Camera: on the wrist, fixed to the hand. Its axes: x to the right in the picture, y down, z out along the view.
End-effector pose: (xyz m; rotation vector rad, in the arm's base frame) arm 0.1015 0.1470 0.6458 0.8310 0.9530 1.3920
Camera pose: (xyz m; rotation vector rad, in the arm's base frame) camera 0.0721 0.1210 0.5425 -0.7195 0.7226 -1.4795
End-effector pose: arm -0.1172 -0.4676 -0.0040 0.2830 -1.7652 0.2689
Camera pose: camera -0.0206 -0.5212 -0.0053 2.4828 0.1819 -1.8368
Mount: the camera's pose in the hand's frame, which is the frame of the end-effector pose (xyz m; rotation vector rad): -0.0187 -0.0827 -0.0709 -0.1406 0.3518 3.1167
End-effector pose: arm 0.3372 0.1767 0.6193 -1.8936 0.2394 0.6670
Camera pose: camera 0.3834 0.1448 0.7145 -0.1147 -2.1903 -1.1623
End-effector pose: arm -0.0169 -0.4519 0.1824 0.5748 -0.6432 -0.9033
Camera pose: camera -0.0181 -0.4643 0.0726 -0.7059 -0.3868 2.0166
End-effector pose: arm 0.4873 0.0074 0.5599 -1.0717 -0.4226 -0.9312
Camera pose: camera 0.4002 -0.0606 0.5611 -0.4436 1.4681 1.6754
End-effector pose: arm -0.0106 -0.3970 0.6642 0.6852 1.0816 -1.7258
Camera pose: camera -0.0813 -0.3130 0.6771 1.1236 -0.4358 1.1820
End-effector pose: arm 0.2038 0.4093 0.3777 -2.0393 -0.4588 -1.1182
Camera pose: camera 0.1028 0.4105 0.4225 -0.3678 2.1389 0.6910
